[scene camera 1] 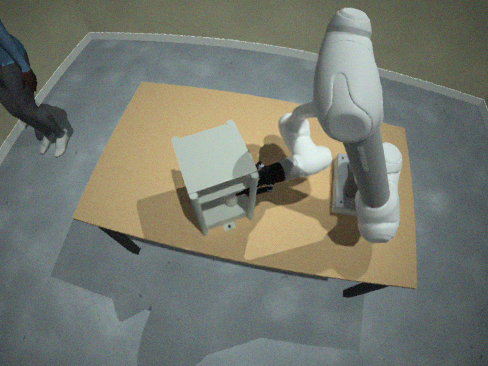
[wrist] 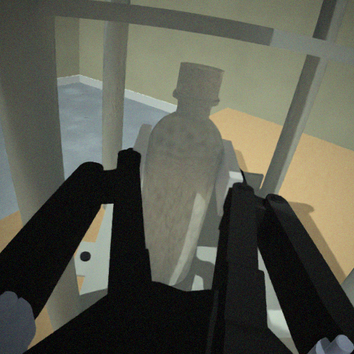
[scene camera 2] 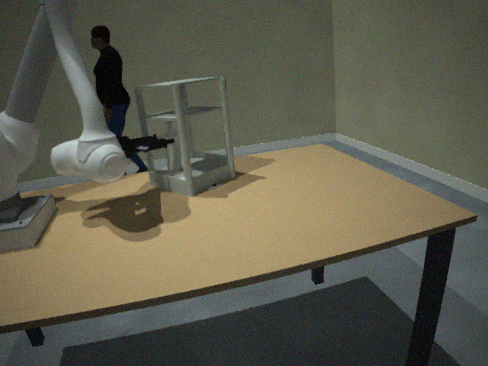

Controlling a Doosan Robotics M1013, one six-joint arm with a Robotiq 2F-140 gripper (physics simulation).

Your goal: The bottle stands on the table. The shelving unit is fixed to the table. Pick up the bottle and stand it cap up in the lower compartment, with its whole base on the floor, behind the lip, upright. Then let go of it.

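Places are measured from the arm's base along level axes (x back, y right, z up), in metres.
Where they show: gripper, fingertip midpoint: [scene camera 2: 176,138].
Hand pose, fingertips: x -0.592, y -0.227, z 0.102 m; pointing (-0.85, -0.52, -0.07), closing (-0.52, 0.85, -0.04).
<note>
After its pixels a point has its place.
The grey-beige bottle [scene camera 1: 231,200] @(x -0.562, y -0.242, z 0.050 m) [scene camera 2: 173,157] @(x -0.571, y -0.191, z 0.040 m) [wrist: 182,165] is inside the lower compartment of the pale grey shelving unit [scene camera 1: 215,156] @(x -0.618, y -0.215, z 0.303 m) [scene camera 2: 183,145] @(x -0.607, y -0.049, z 0.109 m) [wrist: 30,125], below the middle shelf. It looks about upright, cap up. Its base is low, near the compartment floor; whether it touches cannot be told. My gripper [scene camera 1: 243,192] [scene camera 2: 171,141] @(x -0.592, y -0.227, z 0.102 m) [wrist: 183,147] reaches in between the posts from the arm's side and is shut on the bottle's body, one finger on each side. In scene camera 1, the roof and a post hide part of the gripper and bottle.
A corner post [scene camera 1: 253,195] @(x -0.477, y -0.259, z 0.173 m) stands close to the fingers. The middle shelf [scene camera 2: 202,109] @(x -0.696, y -0.193, z 0.197 m) is above the bottle, and a raised lip [scene camera 2: 212,177] @(x -0.695, y -0.129, z -0.038 m) edges the compartment. The wooden table [scene camera 1: 120,200] @(x -1.074, y -0.317, z -0.066 m) [scene camera 2: 300,210] @(x -0.891, y 0.201, z -0.066 m) bears the unit. A person [scene camera 1: 25,95] [scene camera 2: 111,75] stands beyond the table.
</note>
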